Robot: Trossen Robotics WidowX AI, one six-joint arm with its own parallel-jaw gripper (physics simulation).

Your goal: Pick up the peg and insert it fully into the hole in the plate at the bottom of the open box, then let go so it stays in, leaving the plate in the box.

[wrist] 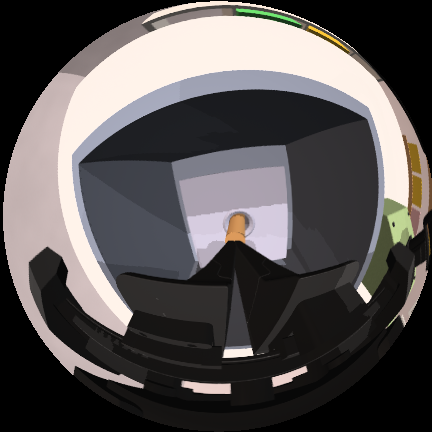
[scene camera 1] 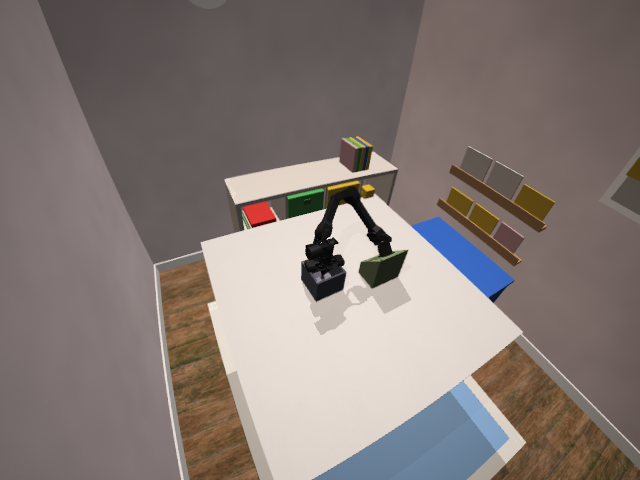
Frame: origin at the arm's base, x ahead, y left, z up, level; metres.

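Where they show: gripper, fingertip midpoint: (wrist: 233,245) (scene camera 1: 322,274); arm's base, origin of the base link: (scene camera 1: 386,254).
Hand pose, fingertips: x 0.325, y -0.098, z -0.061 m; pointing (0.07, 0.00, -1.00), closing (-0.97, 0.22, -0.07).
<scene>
Things, the pixels of their centre, and the offset from my fingertips. "*": a spot on its surface instead.
- open dark box, body centre: (wrist: 240,227) (scene camera 1: 322,276) dy -0.006, dx -0.007, dz -0.018 m
- pale lavender plate, body centre: (wrist: 237,214) (scene camera 1: 322,280) dy -0.005, dx -0.006, dz -0.053 m
- round hole, surface spot: (wrist: 248,223) * dy -0.002, dx -0.014, dz -0.031 m
- orange-brown peg, body centre: (wrist: 236,220) dy -0.004, dx -0.005, dz -0.040 m
The open dark box (scene camera 1: 330,288) (wrist: 225,80) stands on the white table. A pale lavender plate (wrist: 232,187) lies on its floor, with a round hole (wrist: 248,223) ringed in grey. The orange-brown peg (scene camera 1: 322,275) (wrist: 236,228) points down from my fingertips toward the plate. Its far end overlaps the hole in the wrist view; whether it is inside the hole I cannot tell. My gripper (scene camera 1: 322,270) (wrist: 233,245) is shut on the peg's upper end, with the fingertips inside the box, above the plate. The fingers hide part of the plate.
A green wedge-shaped block (scene camera 1: 383,269) (wrist: 397,222) stands to the right of the box, with the arm rising from it. The box's high walls surround the fingertips. A white shelf unit (scene camera 1: 279,179) stands behind the table.
</scene>
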